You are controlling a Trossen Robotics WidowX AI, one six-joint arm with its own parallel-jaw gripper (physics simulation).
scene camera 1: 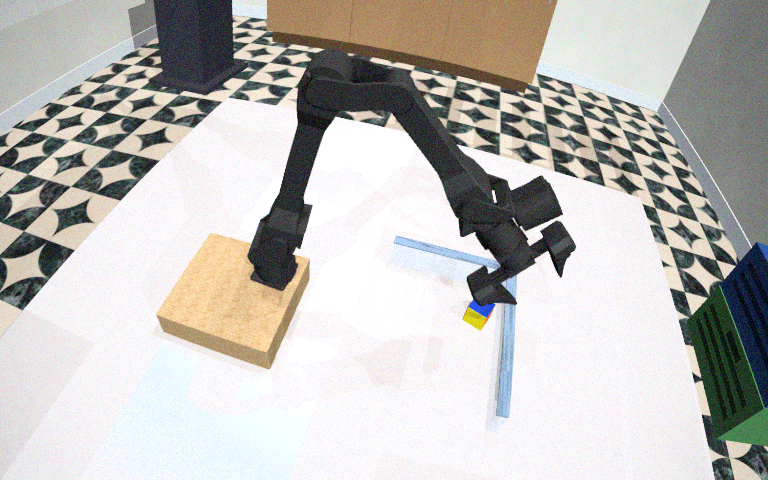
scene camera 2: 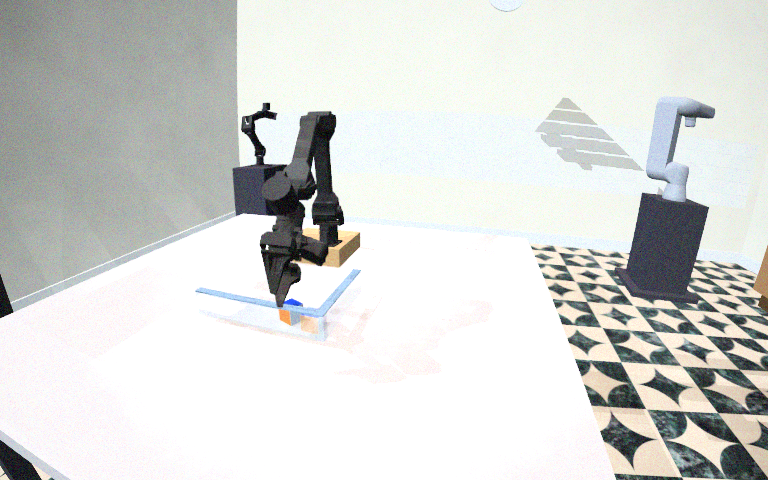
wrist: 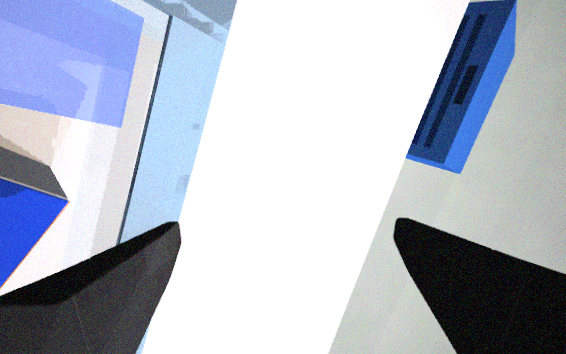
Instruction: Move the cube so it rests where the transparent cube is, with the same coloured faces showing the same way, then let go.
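Seen in the pictures: gripper, fingertip midpoint: (scene camera 1: 538, 289) (scene camera 2: 276, 301) (wrist: 289, 229); arm's base, origin of the base link: (scene camera 1: 274, 272) (scene camera 2: 329, 243).
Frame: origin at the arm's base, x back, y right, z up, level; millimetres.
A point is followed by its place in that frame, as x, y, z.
Note:
The solid cube (scene camera 1: 479, 316) {-357, -68, -23} (scene camera 2: 286, 316) (wrist: 22, 225) {-371, -92, -17} rests on the table inside the corner of two low walls. Its top is blue; a yellow side shows in scene camera 1 and an orange side in scene camera 2. The transparent cube (scene camera 2: 309, 324) (wrist: 75, 55) is beside it, nearer the walls' corner, with a pale blue top and a pale orange side; the gripper hides it in scene camera 1. My gripper (scene camera 1: 538, 289) {-442, -116, 36} (scene camera 2: 288, 292) {-442, -116, 36} (wrist: 289, 229) {-442, -116, 36} is open and empty, tilted, above the corner. In the wrist view both cubes are left of the fingertips.
Two low clear walls with blue rims (scene camera 1: 506, 362) {-412, 30, 3} (scene camera 2: 243, 298) {-412, -5, 3} meet in a corner close to the cubes. The arm's base stands on a wooden block (scene camera 1: 215, 294) {70, 85, -3} (scene camera 2: 351, 249) {65, -46, -35}. A blue and green object (scene camera 1: 730, 345) stands beyond the table; its blue part (wrist: 475, 100) shows at the upper right.

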